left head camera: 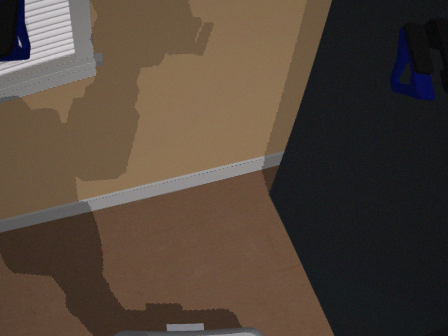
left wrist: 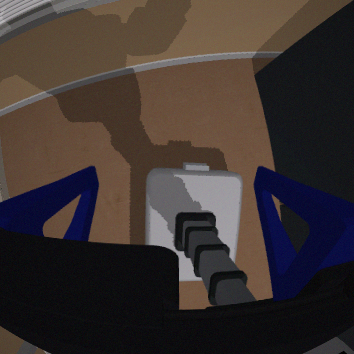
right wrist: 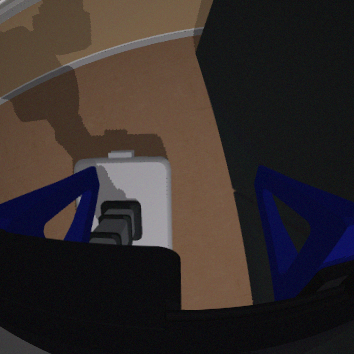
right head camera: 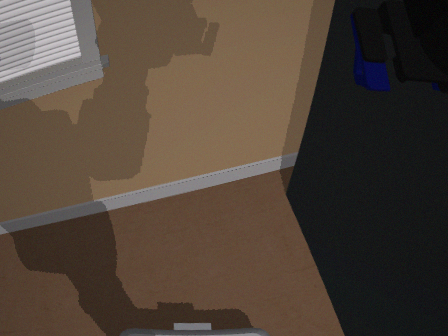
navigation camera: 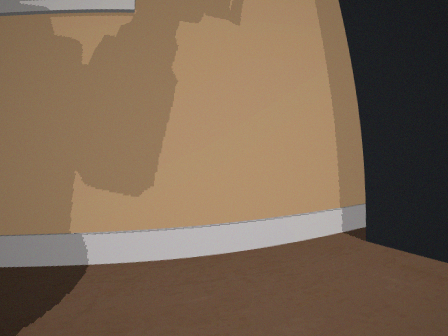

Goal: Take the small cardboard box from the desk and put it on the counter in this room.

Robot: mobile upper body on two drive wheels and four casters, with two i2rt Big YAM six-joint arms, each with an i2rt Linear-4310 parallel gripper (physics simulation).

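Places are measured from the left arm's base along level axes (x right, y ahead, z up), in metres.
Where they show: left gripper, fingertip midpoint: (left wrist: pixel 175 174); right gripper, fingertip midpoint: (left head camera: pixel 424 88) (right wrist: pixel 176 174) (right head camera: pixel 396 80).
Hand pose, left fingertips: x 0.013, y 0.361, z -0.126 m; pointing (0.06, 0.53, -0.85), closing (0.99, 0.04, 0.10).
Observation:
After its pixels a point has its place.
The small cardboard box, the desk and the counter cannot be made out in any view. My left gripper (left wrist: pixel 175 174) {z -0.126, x 0.013, y 0.361 m} is open, its two blue fingers wide apart with no object between them, above my own base and the floor. One finger of it shows at the top left of the left head camera view. My right gripper (right wrist: pixel 176 174) {z -0.137, x 0.461, y 0.338 m} is also open and empty. It hangs at the upper right of both head camera views, in front of a dark surface.
A tall dark panel (left head camera: pixel 370 200) {z -0.772, x 0.769, y 0.564 m} (right head camera: pixel 385 200) {z -0.737, x 0.774, y 0.545 m} (left wrist: pixel 320 100) {z -0.809, x 0.738, y 0.684 m} (right wrist: pixel 280 100) {z -0.590, x 0.786, y 0.499 m} (navigation camera: pixel 405 125) {z -1.082, x 0.697, y 0.846 m} stands close on the right. A tan wall (left head camera: pixel 210 100) {z -0.896, x 0.357, y 1.075 m} (navigation camera: pixel 260 125) {z -1.031, x 0.354, y 1.074 m} with a white baseboard (left head camera: pixel 175 185) {z -1.364, x 0.240, y 1.031 m} (navigation camera: pixel 215 240) {z -1.367, x 0.196, y 1.020 m} stands ahead. A window with blinds (left head camera: pixel 50 30) {z -0.450, x -0.140, y 0.941 m} (right head camera: pixel 40 35) {z -0.435, x -0.186, y 0.930 m} is at upper left. The floor (left head camera: pixel 200 240) {z -1.410, x 0.331, y 0.783 m} is brown.

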